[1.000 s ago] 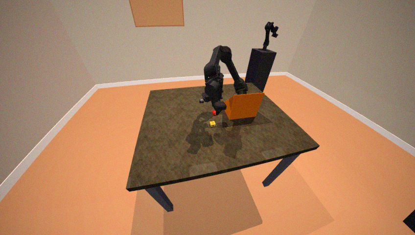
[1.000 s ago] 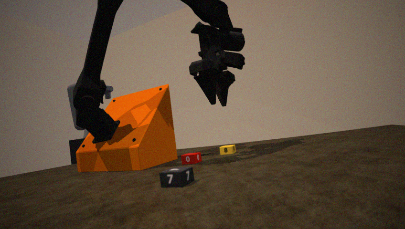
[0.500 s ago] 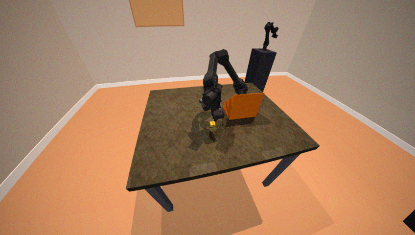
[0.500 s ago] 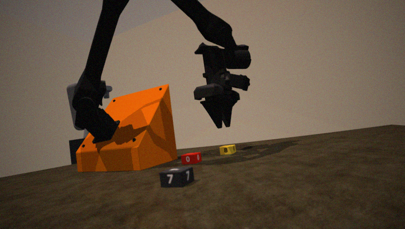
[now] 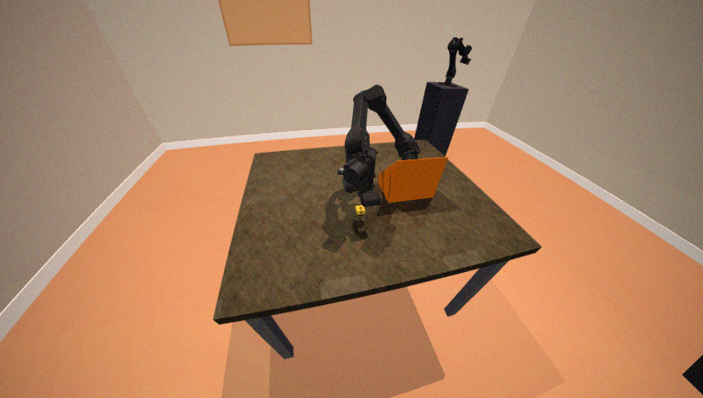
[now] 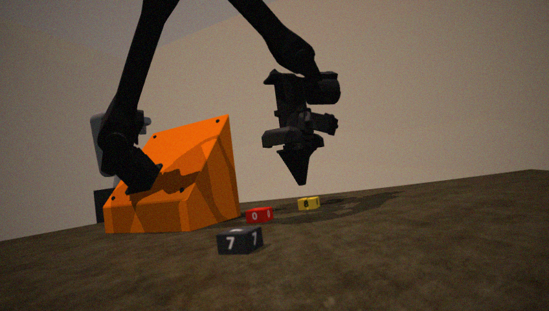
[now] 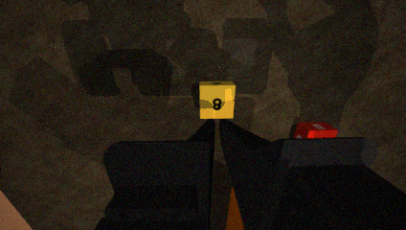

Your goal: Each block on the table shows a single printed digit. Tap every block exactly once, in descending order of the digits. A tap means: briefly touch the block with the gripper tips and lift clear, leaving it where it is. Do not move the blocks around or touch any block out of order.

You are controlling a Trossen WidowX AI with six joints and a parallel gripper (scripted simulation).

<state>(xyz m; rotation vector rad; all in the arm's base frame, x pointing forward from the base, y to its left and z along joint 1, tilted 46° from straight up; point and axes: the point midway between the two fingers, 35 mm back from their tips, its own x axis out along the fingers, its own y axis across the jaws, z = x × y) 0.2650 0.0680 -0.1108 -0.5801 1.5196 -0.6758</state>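
The yellow block marked 8 is 3 cm below my gripper tip and 1 cm ahead of it. The rest, counted from my gripper tip: dark block marked 7: 30 cm to the right, 3 cm below, 2 cm ahead; red block marked 0: 11 cm to the right, 4 cm behind, 3 cm below.
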